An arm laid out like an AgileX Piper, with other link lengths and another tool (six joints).
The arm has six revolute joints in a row. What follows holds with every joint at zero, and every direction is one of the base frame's.
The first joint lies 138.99 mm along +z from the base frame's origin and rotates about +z.
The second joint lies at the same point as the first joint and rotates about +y.
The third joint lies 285.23 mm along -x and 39 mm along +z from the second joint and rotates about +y.
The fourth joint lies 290.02 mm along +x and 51.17 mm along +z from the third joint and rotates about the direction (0.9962, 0, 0.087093).
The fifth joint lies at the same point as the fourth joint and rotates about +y.
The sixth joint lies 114.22 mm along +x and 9.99 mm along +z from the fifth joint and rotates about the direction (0.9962, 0, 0.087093).
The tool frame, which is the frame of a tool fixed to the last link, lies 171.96 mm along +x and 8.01 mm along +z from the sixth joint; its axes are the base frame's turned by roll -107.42, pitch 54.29 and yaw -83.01 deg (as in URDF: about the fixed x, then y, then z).
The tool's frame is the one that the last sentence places.
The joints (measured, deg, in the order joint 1, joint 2, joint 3, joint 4, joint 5, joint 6), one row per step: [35.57, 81.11, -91.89, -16.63, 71.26, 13.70]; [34.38, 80.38, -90.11, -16.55, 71.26, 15.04]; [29.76, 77.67, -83.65, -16.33, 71.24, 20.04]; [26.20, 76.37, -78.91, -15.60, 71.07, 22.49]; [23.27, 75.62, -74.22, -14.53, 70.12, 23.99]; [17.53, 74.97, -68.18, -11.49, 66.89, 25.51]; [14.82, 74.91, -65.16, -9.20, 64.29, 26.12]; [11.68, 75.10, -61.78, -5.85, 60.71, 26.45]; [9.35, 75.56, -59.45, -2.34, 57.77, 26.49]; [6.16, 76.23, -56.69, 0.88, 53.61, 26.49]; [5.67, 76.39, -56.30, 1.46, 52.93, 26.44]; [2.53, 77.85, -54.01, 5.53, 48.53, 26.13]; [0.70, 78.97, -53.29, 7.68, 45.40, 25.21]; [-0.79, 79.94, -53.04, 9.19, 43.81, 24.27]
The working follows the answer.
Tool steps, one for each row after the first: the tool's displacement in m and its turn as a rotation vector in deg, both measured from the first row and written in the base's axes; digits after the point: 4 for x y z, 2 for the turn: [-0.0015, -0.0111, -0.0081, 0.27, 1.03, -2.23]; [-0.0094, -0.0528, -0.0368, 1.38, 4.54, -10.86]; [-0.0179, -0.0804, -0.0627, 1.69, 7.71, -16.35]; [-0.0272, -0.0995, -0.0903, 1.91, 10.81, -20.27]; [-0.0345, -0.1245, -0.1254, 4.66, 14.25, -26.39]; [-0.0363, -0.1307, -0.1431, 7.11, 15.68, -29.07]; [-0.0368, -0.1343, -0.1631, 10.71, 17.15, -32.01]; [-0.0359, -0.1329, -0.1778, 14.38, 18.39, -34.28]; [-0.0307, -0.1386, -0.1936, 18.23, 18.66, -37.56]; [-0.0296, -0.1392, -0.1960, 18.89, 18.68, -38.06]; [-0.0217, -0.1436, -0.2120, 23.37, 18.94, -41.65]; [-0.0111, -0.1486, -0.2175, 25.71, 17.92, -43.14]; [-0.0052, -0.1540, -0.2218, 27.01, 17.57, -44.28]
Tool pose at each row, in the base's axes (x y z in m, rotation vector in deg; rounded; the steps above come from the unrounded poses): [0.3892, 0.1840, 0.3018, -82.39, 133.16, 12.97]; [0.3877, 0.1730, 0.2938, -79.79, 135.33, 13.44]; [0.3798, 0.1312, 0.2651, -69.21, 142.89, 14.91]; [0.3713, 0.1037, 0.2391, -62.42, 148.27, 16.10]; [0.3620, 0.0845, 0.2115, -57.44, 152.60, 17.62]; [0.3547, 0.0596, 0.1765, -48.16, 156.59, 21.58]; [0.3529, 0.0533, 0.1588, -43.48, 157.39, 24.63]; [0.3525, 0.0497, 0.1387, -37.90, 157.44, 28.86]; [0.3533, 0.0512, 0.1240, -33.15, 156.84, 33.12]; [0.3585, 0.0455, 0.1082, -27.06, 155.53, 36.31]; [0.3596, 0.0448, 0.1058, -26.10, 155.26, 36.85]; [0.3675, 0.0404, 0.0899, -19.35, 153.34, 40.42]; [0.3781, 0.0354, 0.0844, -16.51, 151.37, 41.40]; [0.3841, 0.0300, 0.0800, -14.50, 150.47, 42.02]

